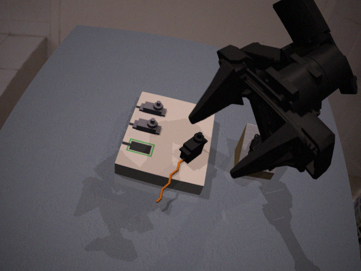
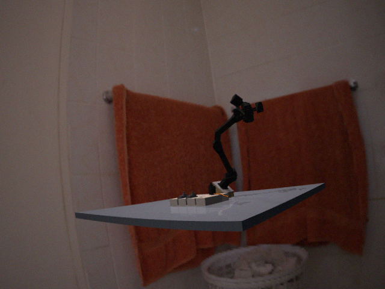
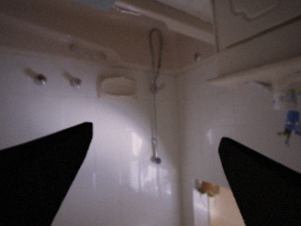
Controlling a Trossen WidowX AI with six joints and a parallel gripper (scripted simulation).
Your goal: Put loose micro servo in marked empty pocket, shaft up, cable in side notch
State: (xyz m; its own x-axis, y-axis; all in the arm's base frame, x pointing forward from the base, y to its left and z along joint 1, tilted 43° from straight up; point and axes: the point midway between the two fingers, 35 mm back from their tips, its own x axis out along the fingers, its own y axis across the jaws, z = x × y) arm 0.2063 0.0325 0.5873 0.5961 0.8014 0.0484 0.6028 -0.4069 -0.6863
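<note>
The beige deck is 50 mm ahead of my gripper tip, 420 mm to the right of it and 480 mm below it.
</note>
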